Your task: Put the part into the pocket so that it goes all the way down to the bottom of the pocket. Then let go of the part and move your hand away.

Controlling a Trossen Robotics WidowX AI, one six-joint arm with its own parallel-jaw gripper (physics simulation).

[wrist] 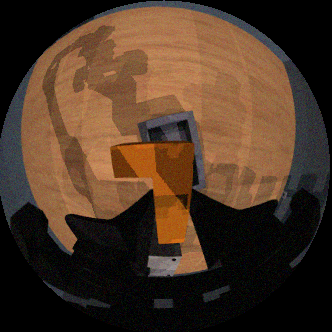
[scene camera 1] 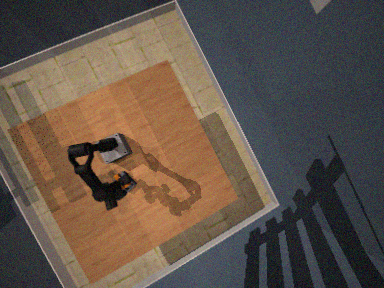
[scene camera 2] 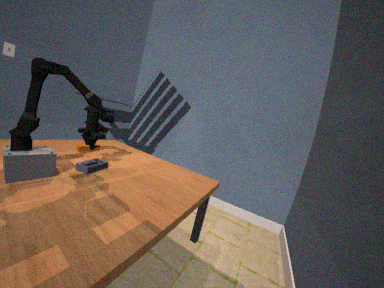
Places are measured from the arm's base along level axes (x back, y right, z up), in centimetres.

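Pixels of known places: gripper, between the fingertips: (wrist: 170, 191) (scene camera 1: 121, 182) (scene camera 2: 89, 148); arm's base, origin of its link: (scene camera 1: 112, 143) (scene camera 2: 20, 149).
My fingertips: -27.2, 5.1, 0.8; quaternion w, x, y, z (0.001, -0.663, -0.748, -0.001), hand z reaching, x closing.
Ahead of a thing's pixels: the offset from my fingertips to its middle, as dx, dy, dz. Level surfaces: height alone.
The orange L-shaped part {+0.8, -1.4, +0.4} (scene camera 1: 117, 177) (scene camera 2: 81, 148) (wrist: 172, 160) is held up off the table. My gripper (scene camera 1: 123, 184) (scene camera 2: 90, 145) (wrist: 170, 191) is shut on one leg of it, with the other leg pointing left in the wrist view. The grey block with the pocket {-1.7, +1.3, -9.5} (scene camera 1: 131, 180) (scene camera 2: 86, 169) (wrist: 200, 165) lies on the table below the part. In the wrist view the block is turned slightly relative to the part, and the part covers its lower left portion, hiding much of the pocket. The far end of the pocket shows past the part.
The arm's grey base box (scene camera 1: 123, 150) (scene camera 2: 30, 165) (wrist: 162, 265) stands on the wooden table {dz -11.3} (scene camera 1: 150, 110) (scene camera 2: 165, 185) (wrist: 245, 100) near the pocket block. Shadows of the arm fall across the table top. In scene camera 2 the table's corner is at the right.
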